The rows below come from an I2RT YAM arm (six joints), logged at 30 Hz.
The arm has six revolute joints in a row. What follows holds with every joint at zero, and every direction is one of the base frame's.
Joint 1 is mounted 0.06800 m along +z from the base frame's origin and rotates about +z.
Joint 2 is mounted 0.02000 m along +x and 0.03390 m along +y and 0.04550 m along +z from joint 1 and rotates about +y.
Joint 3 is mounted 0.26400 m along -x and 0.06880 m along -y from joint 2 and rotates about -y.
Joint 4 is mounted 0.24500 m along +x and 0.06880 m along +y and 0.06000 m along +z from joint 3 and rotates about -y.
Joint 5 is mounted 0.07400 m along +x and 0.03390 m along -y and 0.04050 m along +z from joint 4 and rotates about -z.
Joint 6 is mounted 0.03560 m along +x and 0.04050 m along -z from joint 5 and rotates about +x.
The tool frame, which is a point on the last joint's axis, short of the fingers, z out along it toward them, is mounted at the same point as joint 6; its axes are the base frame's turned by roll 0.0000, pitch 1.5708 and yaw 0.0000 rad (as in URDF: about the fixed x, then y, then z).
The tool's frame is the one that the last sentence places.
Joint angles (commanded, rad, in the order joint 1, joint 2, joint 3, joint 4, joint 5, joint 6), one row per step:
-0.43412, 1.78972, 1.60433, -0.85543, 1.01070, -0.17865
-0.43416, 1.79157, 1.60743, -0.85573, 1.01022, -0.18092
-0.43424, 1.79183, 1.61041, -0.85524, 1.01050, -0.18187
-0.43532, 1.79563, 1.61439, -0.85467, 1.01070, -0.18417
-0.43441, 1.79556, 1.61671, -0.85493, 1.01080, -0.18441
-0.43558, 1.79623, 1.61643, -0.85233, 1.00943, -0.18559
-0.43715, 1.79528, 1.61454, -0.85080, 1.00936, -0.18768
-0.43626, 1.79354, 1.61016, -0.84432, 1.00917, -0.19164
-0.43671, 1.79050, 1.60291, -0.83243, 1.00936, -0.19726
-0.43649, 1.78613, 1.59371, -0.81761, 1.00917, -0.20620
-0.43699, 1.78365, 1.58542, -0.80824, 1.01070, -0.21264
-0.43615, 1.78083, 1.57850, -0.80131, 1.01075, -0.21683
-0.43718, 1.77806, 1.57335, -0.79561, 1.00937, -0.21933
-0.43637, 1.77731, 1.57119, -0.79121, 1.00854, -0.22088
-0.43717, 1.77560, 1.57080, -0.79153, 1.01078, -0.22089
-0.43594, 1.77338, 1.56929, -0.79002, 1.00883, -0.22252
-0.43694, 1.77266, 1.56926, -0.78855, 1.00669, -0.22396
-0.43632, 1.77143, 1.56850, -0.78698, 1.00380, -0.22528
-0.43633, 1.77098, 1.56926, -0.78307, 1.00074, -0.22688
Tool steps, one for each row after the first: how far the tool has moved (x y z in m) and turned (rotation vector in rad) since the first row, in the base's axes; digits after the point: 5 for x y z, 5 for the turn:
0.00049, -0.00023, 0.00024, 0.00023, 0.00097, 0.00124
0.00073, -0.00038, 0.00107, -0.00123, -0.00101, 0.00146
0.00146, -0.00118, 0.00093, -0.00145, 0.00042, 0.00133
0.00173, -0.00093, 0.00164, -0.00240, -0.00127, 0.00229
0.00183, -0.00143, 0.00141, -0.00190, -0.00222, 0.00236
0.00137, -0.00187, 0.00125, -0.00186, -0.00093, 0.00179
0.00145, -0.00153, 0.00087, -0.00290, -0.00099, 0.00458
0.00126, -0.00163, 0.00036, -0.00570, -0.00291, 0.00659
0.00105, -0.00144, -0.00012, -0.00885, -0.00411, 0.01095
0.00066, -0.00150, -0.00123, -0.01086, -0.00107, 0.01255
0.00039, -0.00103, -0.00197, -0.01167, 0.00009, 0.01525
-0.00016, -0.00117, -0.00228, -0.01178, -0.00119, 0.01608
0.00006, -0.00092, -0.00247, -0.01227, -0.00282, 0.01802
-0.00048, -0.00104, -0.00194, -0.01440, -0.00289, 0.01601
-0.00058, -0.00045, -0.00158, -0.01371, -0.00417, 0.01902
-0.00074, -0.00074, -0.00131, -0.01288, -0.00562, 0.01982
-0.00070, -0.00044, -0.00109, -0.01144, -0.00735, 0.02260
-0.00039, -0.00053, -0.00058, -0.01119, -0.01166, 0.02497

